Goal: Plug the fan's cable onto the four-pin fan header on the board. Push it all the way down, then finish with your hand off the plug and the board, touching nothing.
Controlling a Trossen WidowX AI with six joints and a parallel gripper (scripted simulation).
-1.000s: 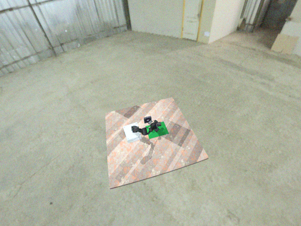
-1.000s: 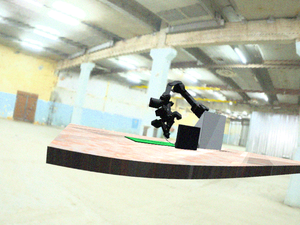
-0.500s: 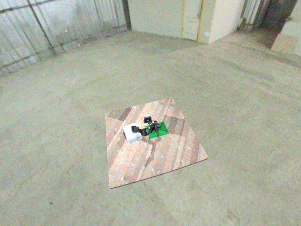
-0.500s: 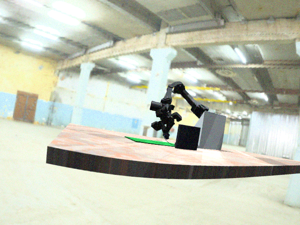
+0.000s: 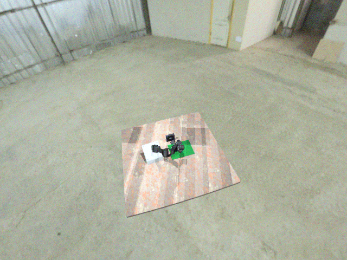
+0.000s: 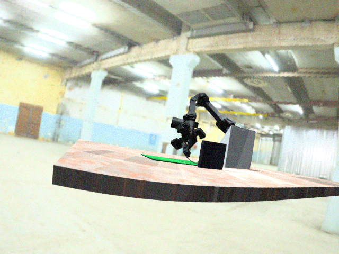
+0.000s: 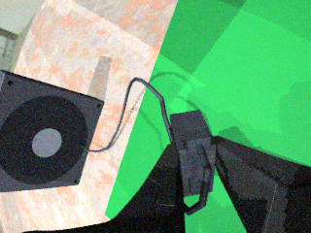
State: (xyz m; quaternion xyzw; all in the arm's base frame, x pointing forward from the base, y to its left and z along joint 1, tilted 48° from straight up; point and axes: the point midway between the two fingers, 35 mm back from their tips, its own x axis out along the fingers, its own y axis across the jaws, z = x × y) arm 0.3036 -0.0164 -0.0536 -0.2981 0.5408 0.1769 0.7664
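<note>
Now: the green board 3 cm ahead of my gripper tip, 3 cm to the right of it and 8 cm below it. The rest, counted from my gripper tip: dark fan plug 1 cm behind, 1 cm below; then white fan header 7 cm behind, 3 cm to the left, 6 cm below; then black fan 7 cm behind, 15 cm to the left.
</note>
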